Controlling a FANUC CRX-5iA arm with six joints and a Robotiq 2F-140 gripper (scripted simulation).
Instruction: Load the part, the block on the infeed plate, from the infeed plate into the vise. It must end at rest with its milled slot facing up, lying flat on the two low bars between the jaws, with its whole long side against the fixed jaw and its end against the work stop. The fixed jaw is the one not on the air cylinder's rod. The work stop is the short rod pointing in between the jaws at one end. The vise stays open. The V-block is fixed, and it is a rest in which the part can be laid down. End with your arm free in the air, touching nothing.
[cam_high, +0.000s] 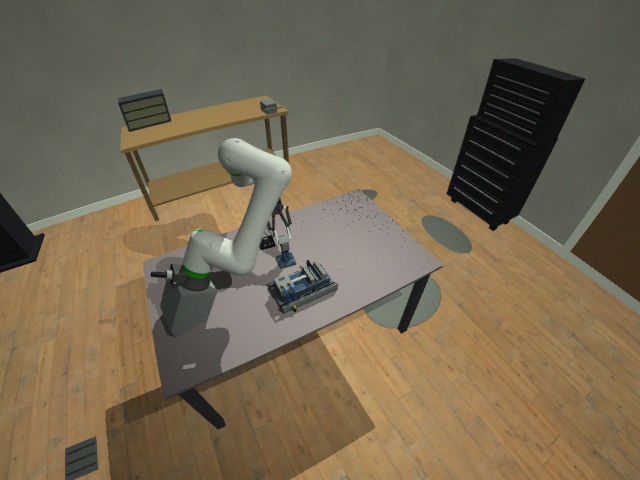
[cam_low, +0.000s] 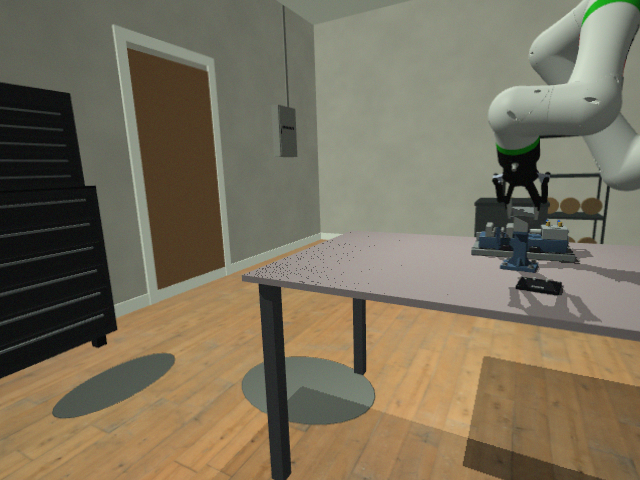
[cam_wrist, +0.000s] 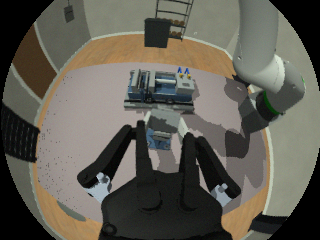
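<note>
The part lies 20 mm to the right of my hand and 20 mm below it. Round my hand: air cylinder (230 mm to the right, 100 mm below, 90 mm behind); then vise (220 mm to the right, 140 mm below, 10 mm ahead); then black infeed plate (170 mm to the left, 170 mm below, 50 mm behind).
</note>
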